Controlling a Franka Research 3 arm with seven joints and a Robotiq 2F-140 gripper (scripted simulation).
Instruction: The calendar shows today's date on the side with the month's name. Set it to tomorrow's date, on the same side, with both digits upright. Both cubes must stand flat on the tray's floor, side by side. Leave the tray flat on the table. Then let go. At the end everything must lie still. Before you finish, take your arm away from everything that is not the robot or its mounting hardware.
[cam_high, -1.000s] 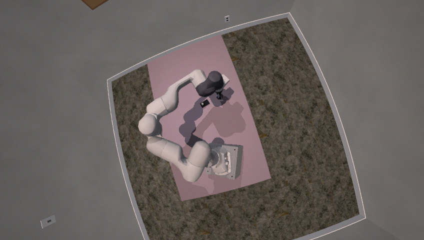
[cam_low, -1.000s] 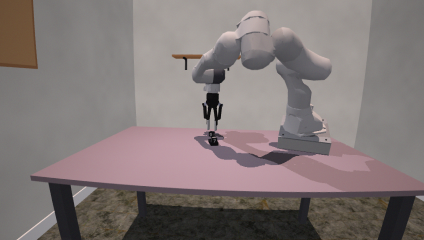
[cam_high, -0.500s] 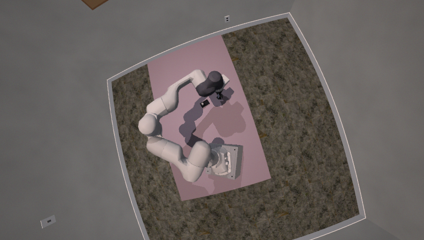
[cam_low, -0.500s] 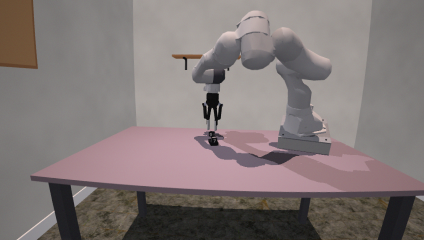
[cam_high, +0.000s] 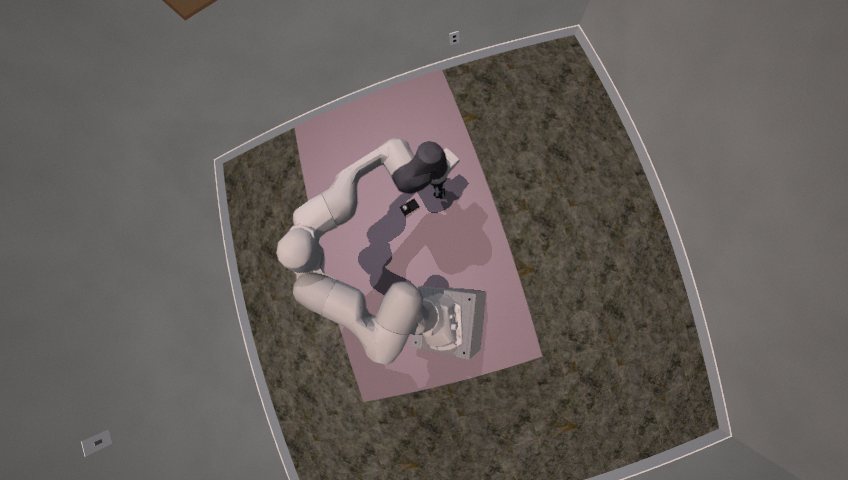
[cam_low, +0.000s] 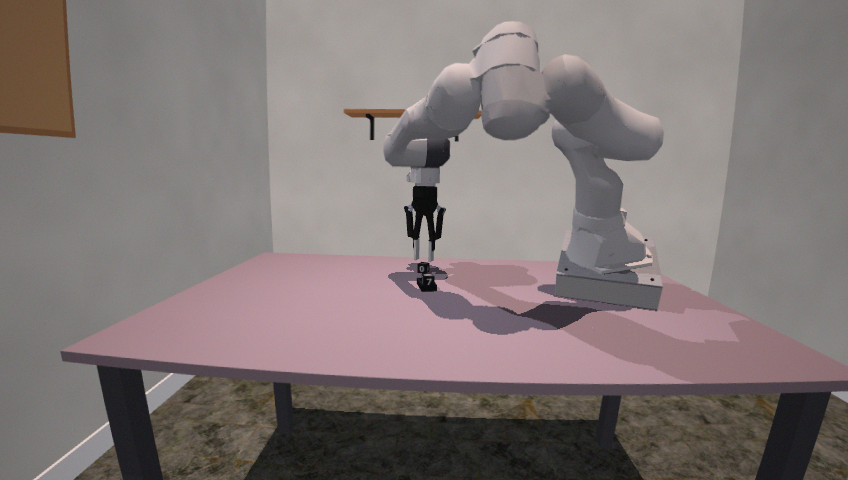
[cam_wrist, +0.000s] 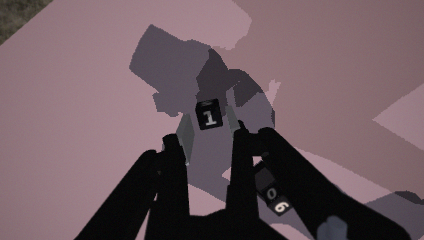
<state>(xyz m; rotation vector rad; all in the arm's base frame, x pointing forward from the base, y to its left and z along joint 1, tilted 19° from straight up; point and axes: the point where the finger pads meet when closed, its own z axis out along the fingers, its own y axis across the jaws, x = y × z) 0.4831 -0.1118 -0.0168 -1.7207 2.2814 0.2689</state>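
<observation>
My gripper is now 6 cm above the black digit cube. From my hand the other things lie so: black calendar tray (3 cm behind, 15 cm to the left, 6 cm below).
</observation>
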